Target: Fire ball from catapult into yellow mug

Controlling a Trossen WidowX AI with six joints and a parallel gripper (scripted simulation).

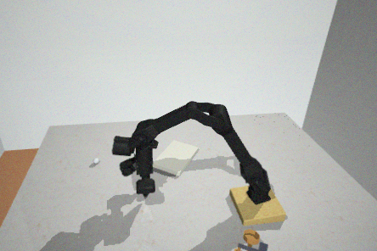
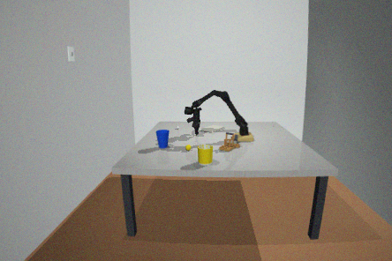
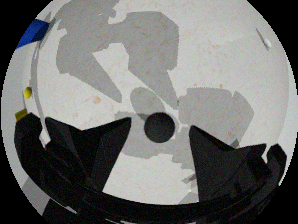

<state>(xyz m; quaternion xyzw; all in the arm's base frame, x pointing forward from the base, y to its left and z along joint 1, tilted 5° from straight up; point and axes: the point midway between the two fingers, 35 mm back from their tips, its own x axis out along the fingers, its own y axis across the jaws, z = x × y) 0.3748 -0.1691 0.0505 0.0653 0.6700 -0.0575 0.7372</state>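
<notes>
My gripper tip is right at the black ball. Round my gripper tip: cream flat block: 18 cm behind, 17 cm to the right, 1 cm below; then white ball: 24 cm to the right, 15 cm ahead, 1 cm below; then blue cup: 31 cm to the left, 28 cm ahead, 1 cm above.
</notes>
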